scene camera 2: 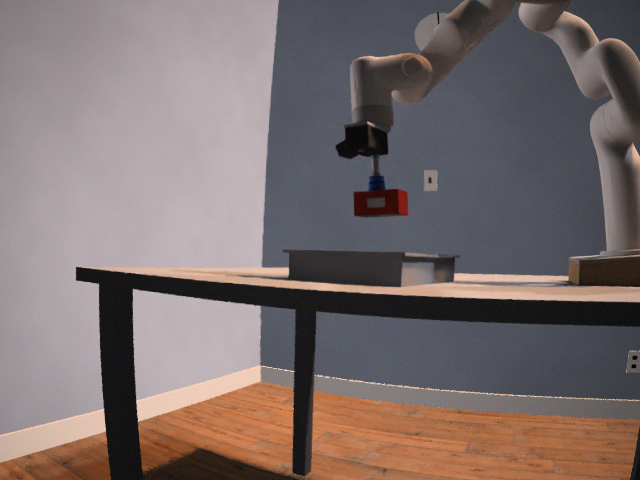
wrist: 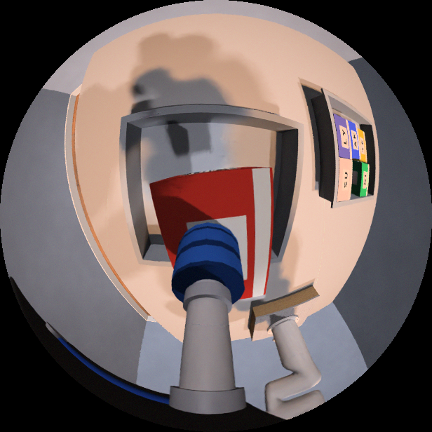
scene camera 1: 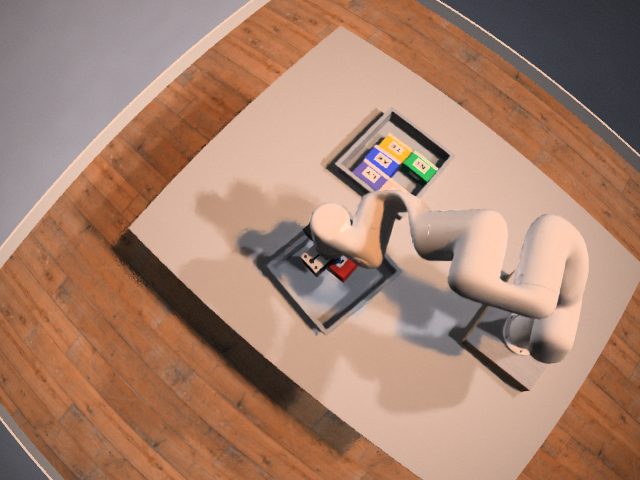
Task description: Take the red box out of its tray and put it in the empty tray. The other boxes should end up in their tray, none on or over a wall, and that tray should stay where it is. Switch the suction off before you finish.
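Frame: origin at the arm's base, x back, y up, z left, level; metres.
Seen in the pictures: hand, tool point: point(scene camera 2: 377, 197); arm's base, link origin: point(scene camera 2: 628, 254) point(scene camera 1: 524, 331).
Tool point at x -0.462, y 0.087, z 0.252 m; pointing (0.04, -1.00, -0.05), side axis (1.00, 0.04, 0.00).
Pixels of each thing's top centre, then the offset from my tool point to it.
- red box, top centre: point(scene camera 2: 381, 190) point(scene camera 1: 337, 257) dx +0.005, dy +0.014, dz -0.006 m
- grey empty tray, top centre: point(scene camera 2: 377, 252) point(scene camera 1: 334, 268) dx +0.001, dy -0.096, dz -0.007 m
- purple box, top centre: point(scene camera 1: 371, 174) dx -0.119, dy -0.096, dz -0.246 m
- blue box, top centre: point(scene camera 1: 382, 160) dx -0.130, dy -0.101, dz -0.301 m
- yellow box, top centre: point(scene camera 1: 396, 148) dx -0.134, dy -0.107, dz -0.358 m
- green box, top centre: point(scene camera 1: 421, 165) dx -0.051, dy -0.099, dz -0.368 m
The red box point(scene camera 1: 343, 269) point(scene camera 2: 381, 202) point(wrist: 215, 197) hangs level from my blue suction cup point(scene camera 2: 376, 189) point(wrist: 208, 260), which is shut on its top face. The box is in the air above the grey empty tray point(scene camera 1: 356, 304) point(scene camera 2: 345, 267) point(wrist: 212, 111), with a gap between its underside and the tray's rim. The other tray point(scene camera 1: 421, 130) point(wrist: 327, 150) holds the purple box point(scene camera 1: 371, 175) point(wrist: 342, 136), blue box point(scene camera 1: 382, 160) point(wrist: 353, 141), yellow box point(scene camera 1: 395, 147) point(wrist: 362, 146), green box point(scene camera 1: 419, 166) point(wrist: 361, 178) and pale pink box point(wrist: 345, 180). In scene camera 1, the arm partly hides the pink box.
The robot base stands on a wooden block point(scene camera 1: 509, 361) point(scene camera 2: 602, 271) point(wrist: 285, 304) at one side of the table point(scene camera 1: 248, 155) point(scene camera 2: 206, 284). The arm reaches across between the base and the tray under the red box, passing near the other tray's corner in scene camera 1.
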